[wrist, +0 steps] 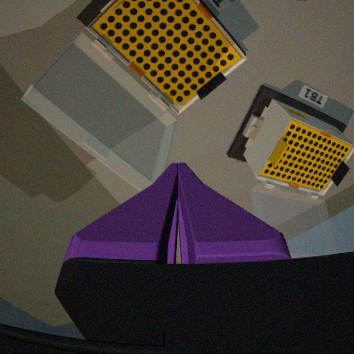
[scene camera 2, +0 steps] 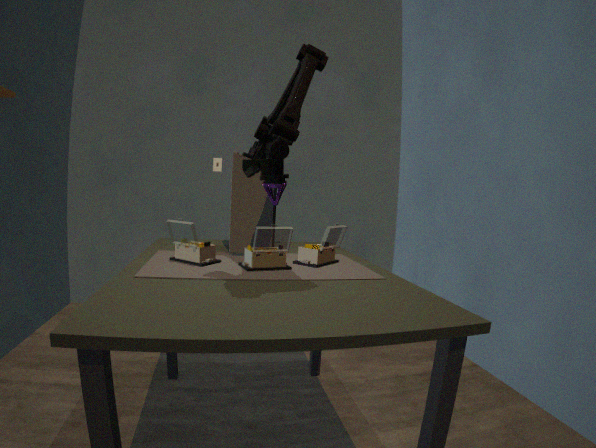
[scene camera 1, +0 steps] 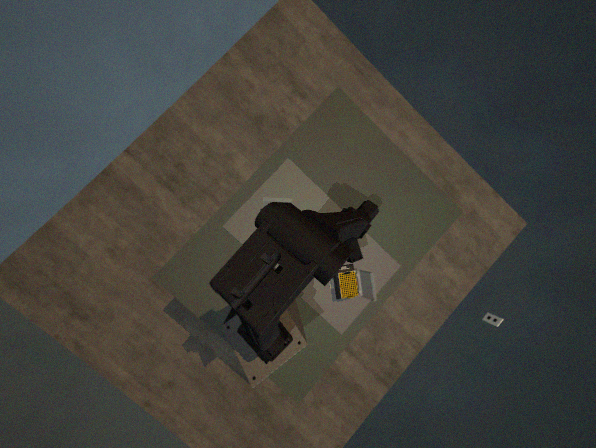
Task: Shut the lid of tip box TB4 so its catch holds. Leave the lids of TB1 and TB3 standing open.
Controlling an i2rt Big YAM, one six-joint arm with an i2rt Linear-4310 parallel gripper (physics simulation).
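Places are measured from the arm's base along level axes (x right, y ahead, z up), in millimetres.
Pixels of known places: gripper, between the fingertips: (wrist: 177, 174) (scene camera 2: 275, 205).
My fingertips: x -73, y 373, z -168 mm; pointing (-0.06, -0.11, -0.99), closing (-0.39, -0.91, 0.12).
Behind a point stands the place of what it marks.
Tip box TB4 (scene camera 2: 265, 258) {x -48, y 394, z -341 mm} (wrist: 167, 47) stands in the middle of the row with its clear lid (scene camera 2: 274, 228) {x -71, y 429, z -238 mm} (wrist: 105, 112) {x -69, y 419, z -277 mm} open; its label is cut off in the wrist view, and the arm hides it in scene camera 1. TB1 (scene camera 2: 316, 255) (wrist: 310, 155) stands at the right in scene camera 2, lid (scene camera 2: 334, 236) {x -292, y 310, z -271 mm} open. TB3 (scene camera 1: 348, 285) (scene camera 2: 194, 253) stands at the left there, lid (scene camera 1: 367, 285) {x 243, y 351, z -278 mm} (scene camera 2: 181, 222) {x 235, y 369, z -237 mm} open. My purple gripper (scene camera 2: 274, 204) {x -73, y 373, z -168 mm} (wrist: 177, 174) {x -73, y 373, z -168 mm} is shut and empty. It hangs above TB4, its tips showing beside a lid corner in the wrist view.
The boxes stand on a pale mat (scene camera 1: 340, 322) {x 332, y 144, z -380 mm} (scene camera 2: 170, 270) {x 252, y 457, z -380 mm} on the olive table (scene camera 2: 280, 320) {x -63, y 857, z -382 mm}. A tall brown stand (scene camera 2: 242, 215) {x 40, y 71, z -228 mm} rises behind them. The dark arm (scene camera 1: 265, 285) {x -190, y 181, z 444 mm} (scene camera 2: 295, 100) {x -121, y 377, z 184 mm} reaches over the mat. TB1 and TB3 flank TB4, with their raised lids near its height.
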